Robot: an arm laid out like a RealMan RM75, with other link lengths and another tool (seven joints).
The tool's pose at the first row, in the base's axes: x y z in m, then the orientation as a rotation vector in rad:
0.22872 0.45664 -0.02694 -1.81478 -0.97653 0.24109
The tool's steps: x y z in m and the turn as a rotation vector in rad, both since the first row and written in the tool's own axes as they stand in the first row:
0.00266 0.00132 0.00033 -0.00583 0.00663 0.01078
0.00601 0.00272 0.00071 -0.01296 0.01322 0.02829
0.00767 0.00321 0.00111 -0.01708 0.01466 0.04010
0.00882 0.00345 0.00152 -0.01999 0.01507 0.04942
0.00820 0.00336 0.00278 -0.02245 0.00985 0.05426
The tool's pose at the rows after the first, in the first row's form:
0.23094 0.45856 -0.02752 -1.82548 -0.96395 0.23897
0.23362 0.46099 -0.02800 -1.84081 -0.94570 0.24045
0.23473 0.46237 -0.02817 -1.85060 -0.93524 0.24454
0.23537 0.46343 -0.02826 -1.85803 -0.92737 0.24860
0.23421 0.46386 -0.02893 -1.86300 -0.92733 0.25536

